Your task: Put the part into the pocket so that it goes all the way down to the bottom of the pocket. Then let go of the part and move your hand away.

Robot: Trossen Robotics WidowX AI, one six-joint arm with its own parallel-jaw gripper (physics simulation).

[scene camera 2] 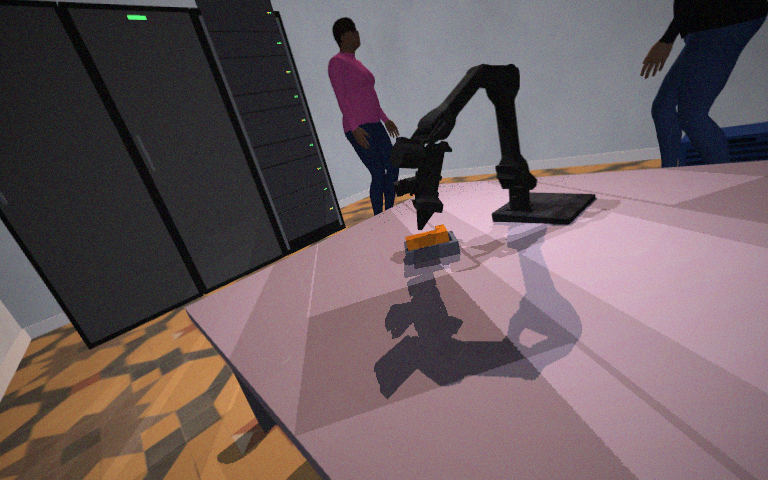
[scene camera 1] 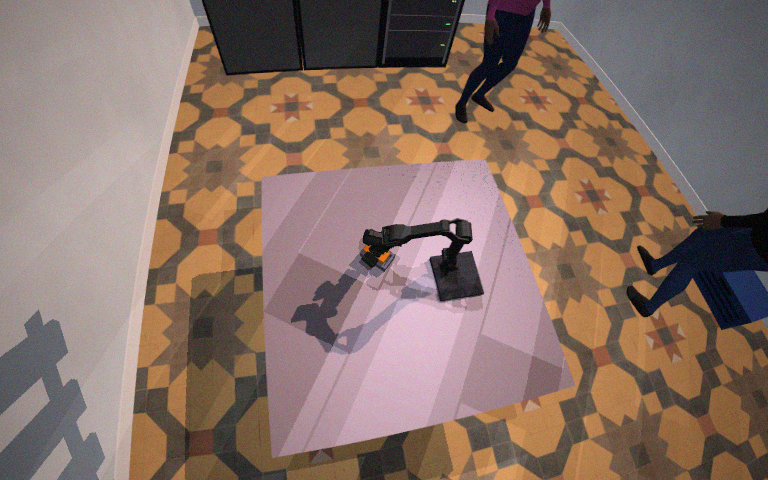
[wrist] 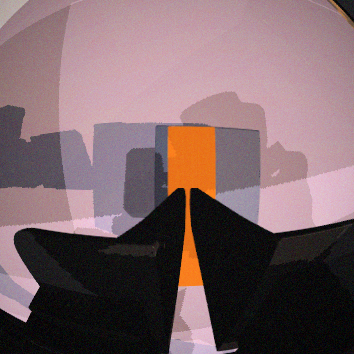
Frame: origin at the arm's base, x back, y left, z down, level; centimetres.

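Where they show: gripper, fingertip midpoint: [scene camera 2: 419,229] [scene camera 1: 372,250] [wrist: 186,195]; arm's base, origin of the base link: [scene camera 2: 519,207] [scene camera 1: 446,265].
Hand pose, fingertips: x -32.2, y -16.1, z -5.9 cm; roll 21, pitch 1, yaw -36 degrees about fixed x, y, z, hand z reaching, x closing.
Observation:
Things, the pixels of their top centre, and the offset from my fingertips. Level surfaces: height alone.
- orange part, middle of its top: [wrist: 214,212] [scene camera 2: 425,232] [scene camera 1: 377,250] dx +2.4, dy -0.1, dz +1.7 cm
- grey block, middle of its top: [wrist: 209,212] [scene camera 2: 429,241] [scene camera 1: 377,253] dx +3.0, dy +0.3, dz +4.6 cm
- pink table top, its level: dz +8.3 cm
The orange part [scene camera 1: 384,257] [scene camera 2: 425,239] [wrist: 191,155] sits in the pocket of the grey block [scene camera 1: 387,266] [scene camera 2: 447,250] [wrist: 237,160]. In scene camera 2 its upper portion stands above the block's rim, with a raised bit at the right end; its underside is hidden. In the wrist view its long bar runs along the block and the fingers cover its near portion. My gripper [scene camera 2: 420,226] [wrist: 186,195] is shut, its fingertips almost touching, with nothing between them. It points down just above the part, and the part's orange shows through the narrow slit between the fingers.
The block stands on the pink table top [scene camera 1: 396,367] [scene camera 2: 509,424]. The arm's black base plate [scene camera 1: 459,285] [scene camera 2: 543,208] is to its right. Beyond the table are dark cabinets [scene camera 1: 339,33] [scene camera 2: 130,141], a person in pink [scene camera 1: 504,45] [scene camera 2: 356,90] and a person in black [scene camera 1: 730,249] [scene camera 2: 707,73].

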